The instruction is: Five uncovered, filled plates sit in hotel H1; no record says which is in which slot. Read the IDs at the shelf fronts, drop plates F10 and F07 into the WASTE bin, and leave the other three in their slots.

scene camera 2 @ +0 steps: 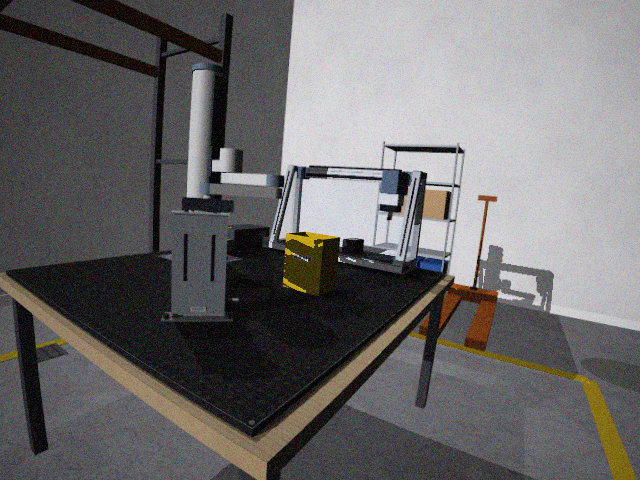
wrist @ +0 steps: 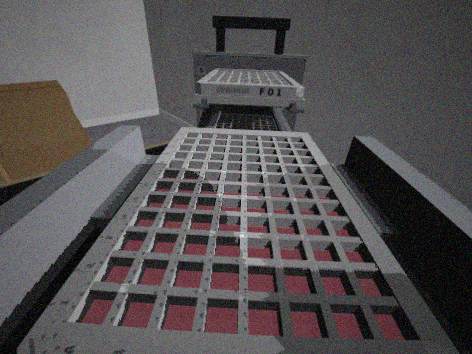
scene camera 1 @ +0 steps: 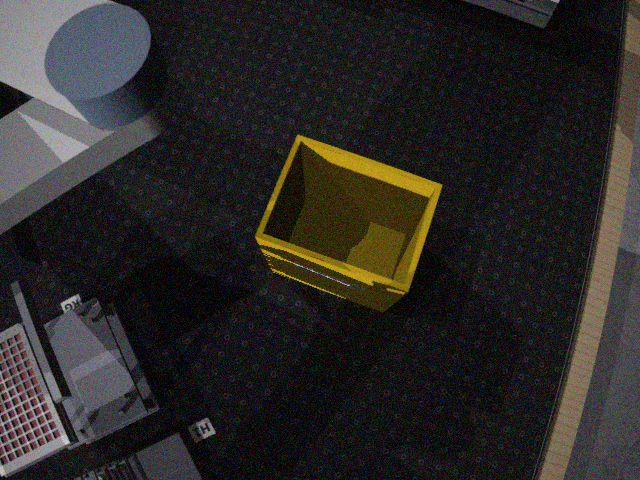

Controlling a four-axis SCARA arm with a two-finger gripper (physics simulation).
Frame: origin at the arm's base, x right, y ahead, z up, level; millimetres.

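Seen in the pictures: gripper, fingertip midpoint: (wrist: 244,150) (scene camera 1: 16,422).
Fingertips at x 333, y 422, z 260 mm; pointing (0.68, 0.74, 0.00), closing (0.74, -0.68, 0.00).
Note:
A point is followed by its place in that frame.
My gripper (wrist: 244,150) @(y 422, x 333, z 261 mm) is shut on a white gridded plate (wrist: 245,240) @(y 383, x 298, z 257 mm) (scene camera 1: 25,397) @(y 418, x 310, z 253 mm) with red-filled wells, held level; its ID front is hidden. Beyond it, plate F01 (wrist: 250,92) @(y 475, x 386, z 274 mm) sits in hotel H1 (wrist: 299,65) @(y 526, x 518, z 286 mm), and part of another gridded plate (wrist: 246,121) @(y 545, x 451, z 222 mm) shows below F01. The held plate is in front of the hotel and apart from F01. In scene camera 1, part of the hotel's top (scene camera 1: 168,457) @(y 519, x 369, z 21 mm) shows at the bottom edge by the H1 label (scene camera 1: 202,429) @(y 548, x 317, z 13 mm). The yellow waste bin (scene camera 1: 361,164) @(y 641, x -27, z 205 mm) (scene camera 2: 327,268) @(y 726, x 42, z 106 mm) stands open-topped on the table; its visible interior shows no plate.
A grey nest (scene camera 1: 103,372) @(y 412, x 287, z 73 mm) stands by the RG label (scene camera 1: 71,304) @(y 304, x 227, z 13 mm). The arm's column (scene camera 2: 201,134) @(y 42, x 62, z 584 mm) stands on a grey pedestal (scene camera 2: 199,263) @(y 591, x 492, z 163 mm). A gantry frame (scene camera 2: 351,173) @(y 456, x -623, z 485 mm) is behind the bin. A brown box (wrist: 37,130) shows at left in the wrist view.

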